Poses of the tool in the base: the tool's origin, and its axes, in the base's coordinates. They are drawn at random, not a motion.
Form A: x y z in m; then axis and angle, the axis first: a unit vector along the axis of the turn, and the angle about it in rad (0 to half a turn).
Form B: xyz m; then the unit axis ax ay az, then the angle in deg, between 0 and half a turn. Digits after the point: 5 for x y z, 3 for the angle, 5 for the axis.
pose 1, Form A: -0.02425 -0.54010 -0.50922 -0.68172 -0.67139 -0.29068 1.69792
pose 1, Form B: -0.02425 -0.54010 -0.50922 -0.68172 -0.67139 -0.29068 97.284
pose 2, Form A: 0.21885 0.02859 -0.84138 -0.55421 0.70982 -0.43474 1.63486
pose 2, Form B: 0.21885 0.02859 -0.84138 -0.55421 0.70982 -0.43474 93.671
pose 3, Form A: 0.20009 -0.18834 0.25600 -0.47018 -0.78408 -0.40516 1.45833
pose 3, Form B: 0.20009 -0.18834 0.25600 -0.47018 -0.78408 -0.40516 83.556
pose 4, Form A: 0.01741 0.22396 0.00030 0.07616 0.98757 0.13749 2.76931
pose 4, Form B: 0.01741 0.22396 0.00030 0.07616 0.98757 0.13749 158.670
